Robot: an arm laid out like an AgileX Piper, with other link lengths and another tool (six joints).
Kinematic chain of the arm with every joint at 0, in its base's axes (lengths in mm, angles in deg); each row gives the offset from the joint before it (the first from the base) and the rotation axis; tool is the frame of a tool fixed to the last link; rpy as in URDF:
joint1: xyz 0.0 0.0 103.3 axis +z
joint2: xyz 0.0 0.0 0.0 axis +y
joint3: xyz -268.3 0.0 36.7 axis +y
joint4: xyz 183.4 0.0 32.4 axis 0.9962 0 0.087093
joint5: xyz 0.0 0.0 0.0 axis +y
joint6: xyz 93.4 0.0 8.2 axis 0.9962 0 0.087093
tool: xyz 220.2 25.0 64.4 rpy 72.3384 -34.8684 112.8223
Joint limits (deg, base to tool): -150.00..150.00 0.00..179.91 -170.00..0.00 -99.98..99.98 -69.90..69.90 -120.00..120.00
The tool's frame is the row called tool.
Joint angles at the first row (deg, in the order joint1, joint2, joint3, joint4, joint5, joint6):
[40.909 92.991 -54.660 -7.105 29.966 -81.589]
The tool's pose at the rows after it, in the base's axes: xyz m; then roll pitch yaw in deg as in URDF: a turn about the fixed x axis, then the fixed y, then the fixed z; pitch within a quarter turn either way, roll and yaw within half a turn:
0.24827 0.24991 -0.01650 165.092 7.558 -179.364
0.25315 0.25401 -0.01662 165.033 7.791 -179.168
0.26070 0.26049 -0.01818 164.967 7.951 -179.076
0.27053 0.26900 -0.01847 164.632 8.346 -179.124
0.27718 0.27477 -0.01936 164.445 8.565 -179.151
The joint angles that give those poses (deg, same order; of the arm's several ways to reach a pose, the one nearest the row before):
[40.910 95.226 -57.181 -7.048 29.965 -81.703]
[40.910 96.315 -58.499 -7.048 29.965 -81.932]
[40.910 98.262 -60.618 -7.049 29.965 -82.046]
[40.909 100.382 -63.256 -7.048 29.967 -82.047]
[40.909 101.929 -65.088 -7.047 29.966 -82.048]

